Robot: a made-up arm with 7 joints. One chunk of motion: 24 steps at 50 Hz.
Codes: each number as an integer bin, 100 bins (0 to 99) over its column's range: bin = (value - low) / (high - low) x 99, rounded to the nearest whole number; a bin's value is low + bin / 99 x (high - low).
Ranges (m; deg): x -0.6..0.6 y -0.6..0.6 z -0.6..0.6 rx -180..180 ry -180..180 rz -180..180
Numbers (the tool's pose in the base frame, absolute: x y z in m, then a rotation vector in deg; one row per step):
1: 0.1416 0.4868 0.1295 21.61 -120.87 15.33
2: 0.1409 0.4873 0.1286 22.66 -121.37 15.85
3: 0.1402 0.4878 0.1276 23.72 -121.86 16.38
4: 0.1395 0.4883 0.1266 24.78 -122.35 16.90
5: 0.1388 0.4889 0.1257 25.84 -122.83 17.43
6: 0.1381 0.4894 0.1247 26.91 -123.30 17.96
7: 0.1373 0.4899 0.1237 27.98 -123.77 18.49
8: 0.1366 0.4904 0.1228 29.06 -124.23 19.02
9: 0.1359 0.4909 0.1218 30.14 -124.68 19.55
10: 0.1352 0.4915 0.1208 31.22 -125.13 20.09
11: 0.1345 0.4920 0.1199 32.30 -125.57 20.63
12: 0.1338 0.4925 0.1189 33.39 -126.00 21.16
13: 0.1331 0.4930 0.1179 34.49 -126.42 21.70
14: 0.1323 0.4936 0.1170 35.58 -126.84 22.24
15: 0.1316 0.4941 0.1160 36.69 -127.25 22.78
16: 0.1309 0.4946 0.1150 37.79 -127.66 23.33
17: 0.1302 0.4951 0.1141 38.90 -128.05 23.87
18: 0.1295 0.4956 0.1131 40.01 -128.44 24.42
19: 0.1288 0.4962 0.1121 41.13 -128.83 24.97
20: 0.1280 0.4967 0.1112 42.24 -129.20 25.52
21: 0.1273 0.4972 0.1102 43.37 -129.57 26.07
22: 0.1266 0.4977 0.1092 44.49 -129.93 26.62
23: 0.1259 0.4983 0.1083 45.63 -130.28 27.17
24: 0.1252 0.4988 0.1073 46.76 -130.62 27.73
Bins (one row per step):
1: 61 90 60 55 16 54
2: 61 90 60 56 16 54
3: 61 90 60 56 16 54
4: 61 90 60 56 16 54
5: 61 90 60 57 16 54
6: 61 90 60 57 16 54
7: 61 90 60 57 15 55
8: 61 90 60 57 15 55
9: 61 90 60 58 15 55
10: 61 90 59 58 15 55
11: 61 90 59 58 15 55
12: 61 90 59 59 15 55
13: 60 90 59 59 15 55
14: 60 90 59 59 15 56
15: 60 90 59 60 15 56
16: 60 90 59 60 14 56
17: 60 90 59 60 14 56
18: 60 90 59 61 14 56
19: 60 90 59 61 14 56
20: 60 90 59 61 14 57
21: 60 91 59 61 14 57
22: 60 91 59 62 14 57
23: 60 91 58 62 14 57
24: 60 91 58 62 14 57

